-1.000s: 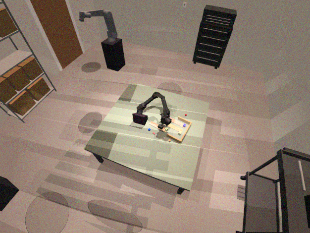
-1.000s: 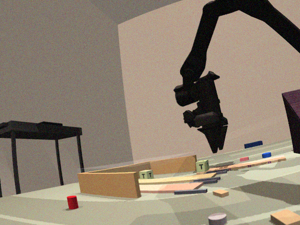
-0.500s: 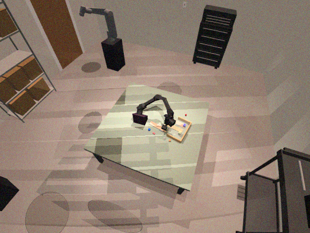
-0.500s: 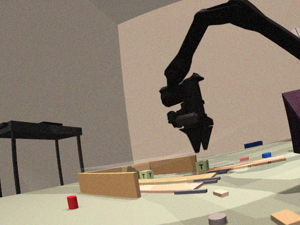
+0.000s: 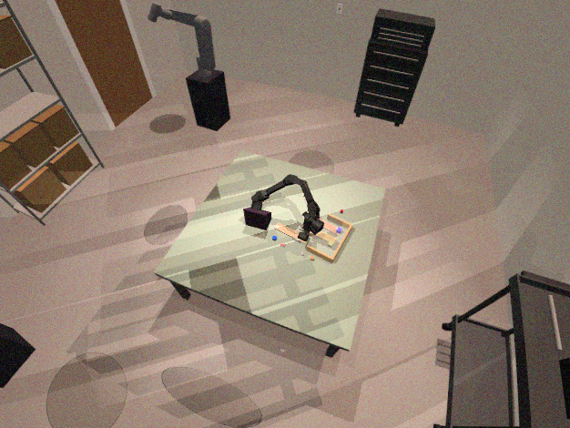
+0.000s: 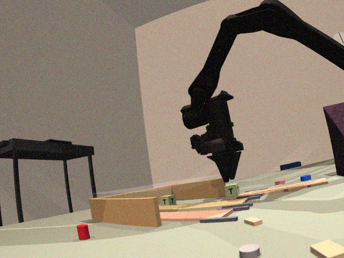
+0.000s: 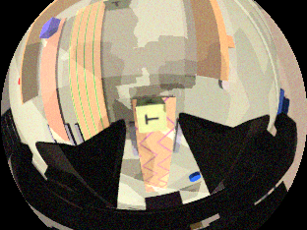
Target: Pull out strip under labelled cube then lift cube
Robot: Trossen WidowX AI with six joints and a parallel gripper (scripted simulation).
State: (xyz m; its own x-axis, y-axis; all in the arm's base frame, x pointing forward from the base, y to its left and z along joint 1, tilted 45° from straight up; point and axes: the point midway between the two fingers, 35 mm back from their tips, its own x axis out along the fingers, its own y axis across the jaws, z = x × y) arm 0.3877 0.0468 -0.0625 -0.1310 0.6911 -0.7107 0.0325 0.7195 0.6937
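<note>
Now: gripper tip 200 mm past the blue disc, 90 mm to the left of it and 40 mm above it. The rest, counted from my gripper tip: tan tile 90 mm behind, 250 mm to the left, 40 mm below; then red cylinder 150 mm ahead, 340 mm to the left, 40 mm below.
</note>
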